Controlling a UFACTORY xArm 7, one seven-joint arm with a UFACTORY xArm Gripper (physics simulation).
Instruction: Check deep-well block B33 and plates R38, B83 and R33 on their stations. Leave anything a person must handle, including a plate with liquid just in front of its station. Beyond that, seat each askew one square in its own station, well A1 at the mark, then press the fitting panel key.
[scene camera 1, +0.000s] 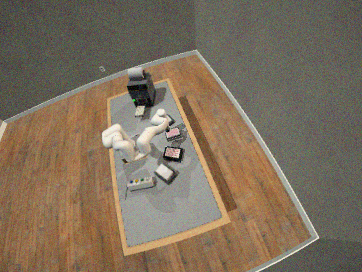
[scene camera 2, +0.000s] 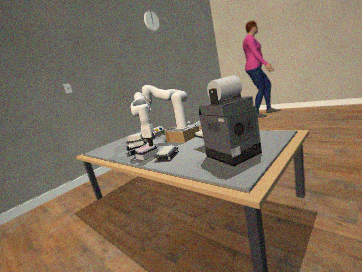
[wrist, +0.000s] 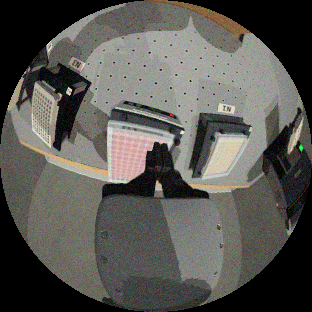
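Observation:
My gripper (wrist: 157, 150) is shut and empty, pointing down over the right part of a pink-welled plate (wrist: 131, 152) (scene camera 1: 172, 133) (scene camera 2: 145, 150); contact cannot be told. That plate lies on a dark station with a red light (wrist: 172, 115). A cream-yellow plate (wrist: 225, 155) sits on the black station N1 (wrist: 201, 142), right of the gripper in the wrist view. A pale gridded plate (wrist: 44, 115) sits on the black station N3 (wrist: 75, 95); its wells look reddish in scene camera 1 (scene camera 1: 173, 152). A white-topped block (scene camera 1: 165, 172) stands beyond N3. The plates' own names are not legible.
A dark machine (scene camera 1: 141, 93) (scene camera 2: 232, 130) with a white roll (scene camera 2: 225, 88) and a green light (wrist: 301, 148) has a pale plate (scene camera 1: 140, 111) at its front. A key panel (scene camera 1: 141, 183) stands near the arm base. A person (scene camera 2: 255, 55) stands beyond the table.

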